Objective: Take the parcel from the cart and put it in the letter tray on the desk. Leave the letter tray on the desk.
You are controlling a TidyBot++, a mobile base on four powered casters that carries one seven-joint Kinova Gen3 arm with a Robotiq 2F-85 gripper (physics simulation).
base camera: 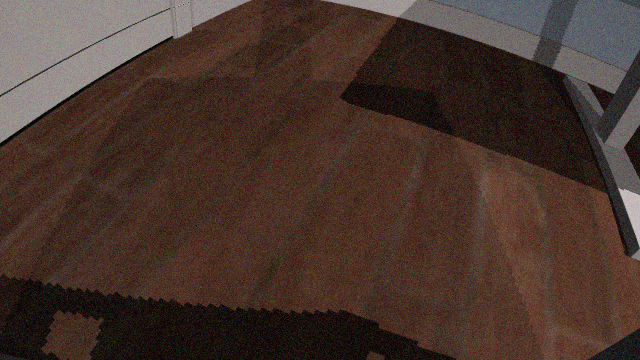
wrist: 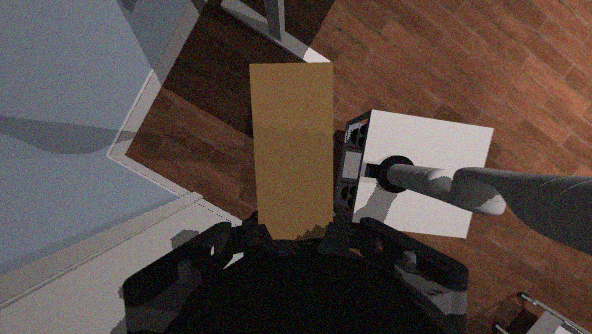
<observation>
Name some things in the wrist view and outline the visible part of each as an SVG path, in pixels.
My gripper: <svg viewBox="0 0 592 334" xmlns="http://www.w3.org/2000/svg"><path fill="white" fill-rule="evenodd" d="M468 268L459 261L374 218L363 217L360 218L360 223L350 222L349 217L341 215L335 208L333 208L333 222L329 222L324 238L310 238L299 241L273 240L265 224L258 224L258 210L256 210L250 218L242 221L241 226L232 227L230 222L217 223L126 279L123 283L127 334L464 334L463 332L466 330ZM243 252L244 257L223 269L232 260L233 254ZM350 248L359 249L361 255L363 255L364 257L350 251Z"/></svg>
A brown cardboard parcel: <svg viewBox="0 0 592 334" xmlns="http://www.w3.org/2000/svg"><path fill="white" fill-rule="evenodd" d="M333 62L249 64L258 224L265 224L273 240L299 241L310 238L324 238L329 222L333 222Z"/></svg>
</observation>
